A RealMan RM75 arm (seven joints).
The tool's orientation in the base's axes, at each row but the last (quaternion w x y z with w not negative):
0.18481 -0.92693 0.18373 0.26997
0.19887 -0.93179 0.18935 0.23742
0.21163 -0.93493 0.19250 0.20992
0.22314 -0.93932 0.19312 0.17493
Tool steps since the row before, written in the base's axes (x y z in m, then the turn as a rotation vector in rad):
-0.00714 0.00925 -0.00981 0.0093 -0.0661 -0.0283
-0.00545 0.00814 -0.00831 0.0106 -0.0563 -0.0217
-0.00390 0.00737 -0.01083 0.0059 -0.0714 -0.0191
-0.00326 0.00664 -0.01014 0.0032 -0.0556 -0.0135
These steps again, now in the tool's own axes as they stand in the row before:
-0.00227 -0.00246 0.01489 0.0393 0.0599 -0.0110
-0.00225 -0.00214 0.01247 0.0344 0.0492 -0.0123
-0.00013 -0.00100 0.01363 0.0334 0.0631 -0.0202
-0.00050 -0.00048 0.01253 0.0242 0.0493 -0.0165

